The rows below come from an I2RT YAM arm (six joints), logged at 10 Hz.
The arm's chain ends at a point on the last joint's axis. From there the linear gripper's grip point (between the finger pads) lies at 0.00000 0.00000 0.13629 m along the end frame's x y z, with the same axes.
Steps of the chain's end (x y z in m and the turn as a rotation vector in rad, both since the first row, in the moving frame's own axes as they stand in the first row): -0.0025, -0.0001, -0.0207, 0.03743, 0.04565, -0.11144; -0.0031, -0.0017, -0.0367, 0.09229, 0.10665, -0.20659; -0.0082, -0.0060, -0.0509, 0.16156, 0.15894, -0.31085; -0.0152, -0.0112, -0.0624, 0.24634, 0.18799, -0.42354; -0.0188, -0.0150, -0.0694, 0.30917, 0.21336, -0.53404
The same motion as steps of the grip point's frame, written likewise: 0.0034, -0.0055, -0.0209, 0.03743, 0.04565, -0.11144; 0.0100, -0.0156, -0.0380, 0.09229, 0.10665, -0.20659; 0.0096, -0.0308, -0.0544, 0.16156, 0.15894, -0.31085; 0.0023, -0.0486, -0.0688, 0.24634, 0.18799, -0.42354; -0.0026, -0.0617, -0.0787, 0.30917, 0.21336, -0.53404
